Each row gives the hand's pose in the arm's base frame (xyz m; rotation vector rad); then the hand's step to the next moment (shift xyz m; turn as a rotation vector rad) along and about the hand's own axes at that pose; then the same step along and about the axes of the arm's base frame.
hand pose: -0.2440 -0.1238 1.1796 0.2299 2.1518 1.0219
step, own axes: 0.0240 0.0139 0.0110 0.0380 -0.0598 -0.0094
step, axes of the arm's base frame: -0.0116 0.0265 -0.0074 -0.0252 -0.0289 -0.0603
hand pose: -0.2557 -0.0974 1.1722 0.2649 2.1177 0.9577
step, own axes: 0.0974 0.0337 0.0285 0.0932 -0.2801 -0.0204
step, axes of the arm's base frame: -0.0489 0.0846 -0.0435 -0.0439 -0.1620 -0.2437
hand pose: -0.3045 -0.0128 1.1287 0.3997 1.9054 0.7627
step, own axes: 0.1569 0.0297 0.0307 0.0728 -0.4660 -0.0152
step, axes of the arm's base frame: -0.0436 0.1229 -0.0971 -0.0198 -0.3107 -0.3546
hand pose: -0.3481 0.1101 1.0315 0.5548 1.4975 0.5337
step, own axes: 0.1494 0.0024 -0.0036 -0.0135 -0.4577 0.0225
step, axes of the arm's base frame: -0.0024 0.0977 -0.1131 0.0173 -0.3602 -0.2831
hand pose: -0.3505 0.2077 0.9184 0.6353 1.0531 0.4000
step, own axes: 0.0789 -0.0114 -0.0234 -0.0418 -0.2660 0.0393
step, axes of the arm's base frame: 0.0146 0.0445 -0.0686 0.0182 -0.2369 -0.1327
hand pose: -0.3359 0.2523 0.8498 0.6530 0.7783 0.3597
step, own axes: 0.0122 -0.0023 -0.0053 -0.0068 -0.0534 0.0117
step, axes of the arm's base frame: 0.0043 0.0068 -0.0108 0.0075 -0.0483 -0.0255
